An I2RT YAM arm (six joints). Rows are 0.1 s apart.
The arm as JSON. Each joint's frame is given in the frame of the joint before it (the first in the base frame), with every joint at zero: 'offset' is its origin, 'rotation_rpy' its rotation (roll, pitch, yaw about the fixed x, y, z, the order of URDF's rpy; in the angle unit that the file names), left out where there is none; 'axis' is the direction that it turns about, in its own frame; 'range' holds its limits. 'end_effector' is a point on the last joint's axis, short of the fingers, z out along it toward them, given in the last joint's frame.
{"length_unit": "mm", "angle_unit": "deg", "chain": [
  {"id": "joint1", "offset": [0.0, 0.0, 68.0], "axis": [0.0, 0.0, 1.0], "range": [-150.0, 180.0]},
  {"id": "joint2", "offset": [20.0, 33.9, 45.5], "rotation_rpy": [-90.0, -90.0, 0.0], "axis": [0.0, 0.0, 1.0], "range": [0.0, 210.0]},
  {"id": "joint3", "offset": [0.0, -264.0, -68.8], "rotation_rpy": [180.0, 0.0, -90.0], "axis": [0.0, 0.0, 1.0], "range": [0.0, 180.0]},
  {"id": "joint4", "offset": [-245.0, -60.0, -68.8], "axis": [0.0, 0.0, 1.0], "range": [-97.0, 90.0]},
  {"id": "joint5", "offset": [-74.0, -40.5, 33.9], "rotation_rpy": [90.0, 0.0, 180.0], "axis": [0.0, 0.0, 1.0], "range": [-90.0, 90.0]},
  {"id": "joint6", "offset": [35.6, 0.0, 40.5], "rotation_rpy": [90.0, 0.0, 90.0], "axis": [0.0, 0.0, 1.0], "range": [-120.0, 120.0]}
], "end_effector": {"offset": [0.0, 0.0, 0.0], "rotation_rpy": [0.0, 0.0, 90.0]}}
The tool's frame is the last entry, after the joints.
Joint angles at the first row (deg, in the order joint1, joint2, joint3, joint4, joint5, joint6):
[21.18, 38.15, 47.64, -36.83, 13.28, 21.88]
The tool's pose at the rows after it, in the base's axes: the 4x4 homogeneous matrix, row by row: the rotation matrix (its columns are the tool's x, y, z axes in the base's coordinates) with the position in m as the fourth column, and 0 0 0 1 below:
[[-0.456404 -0.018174 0.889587 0.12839], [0.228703 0.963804 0.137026 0.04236], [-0.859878 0.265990 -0.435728 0.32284], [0 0 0 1]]
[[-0.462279 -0.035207 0.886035 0.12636], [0.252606 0.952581 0.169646 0.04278], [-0.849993 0.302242 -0.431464 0.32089], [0 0 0 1]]
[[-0.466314 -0.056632 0.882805 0.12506], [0.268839 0.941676 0.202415 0.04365], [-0.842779 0.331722 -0.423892 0.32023], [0 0 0 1]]
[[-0.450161 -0.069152 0.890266 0.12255], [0.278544 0.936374 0.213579 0.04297], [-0.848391 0.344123 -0.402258 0.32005], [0 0 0 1]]
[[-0.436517 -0.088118 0.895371 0.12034], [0.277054 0.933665 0.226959 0.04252], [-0.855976 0.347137 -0.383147 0.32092], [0 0 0 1]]
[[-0.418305 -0.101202 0.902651 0.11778], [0.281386 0.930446 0.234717 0.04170], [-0.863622 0.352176 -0.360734 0.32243], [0 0 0 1]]
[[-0.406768 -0.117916 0.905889 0.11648], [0.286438 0.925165 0.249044 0.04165], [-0.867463 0.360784 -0.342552 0.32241], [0 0 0 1]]
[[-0.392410 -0.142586 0.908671 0.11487], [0.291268 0.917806 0.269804 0.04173], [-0.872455 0.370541 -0.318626 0.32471], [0 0 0 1]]
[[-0.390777 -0.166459 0.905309 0.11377], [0.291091 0.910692 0.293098 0.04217], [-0.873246 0.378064 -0.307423 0.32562], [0 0 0 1]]
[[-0.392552 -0.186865 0.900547 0.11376], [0.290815 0.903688 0.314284 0.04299], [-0.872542 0.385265 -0.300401 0.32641], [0 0 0 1]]
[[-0.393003 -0.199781 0.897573 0.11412], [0.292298 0.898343 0.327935 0.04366], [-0.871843 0.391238 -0.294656 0.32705], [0 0 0 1]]
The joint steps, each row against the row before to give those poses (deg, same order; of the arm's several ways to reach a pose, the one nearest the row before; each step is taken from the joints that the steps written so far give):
[0.00, -2.02, -1.40, 0.35, -2.11, 0.79]
[0.00, -0.80, -0.71, 0.35, -1.85, 1.41]
[0.09, -0.53, -0.44, 0.53, -1.76, 0.97]
[0.00, -1.13, -0.71, 0.97, -0.44, 0.17]
[0.00, -0.88, -0.34, 0.70, -0.61, -0.43]
[0.00, -0.97, -0.27, 0.70, -0.27, -0.18]
[0.00, -0.70, -0.52, 0.97, -0.70, 0.00]
[0.00, -0.62, -0.10, 0.97, -1.05, -0.09]
[0.00, -0.35, -0.08, 0.44, -1.32, -0.09]
[0.00, 0.00, 0.00, 0.44, -1.23, 0.00]
[0.00, 0.08, 0.00, 0.44, -0.79, 0.09]

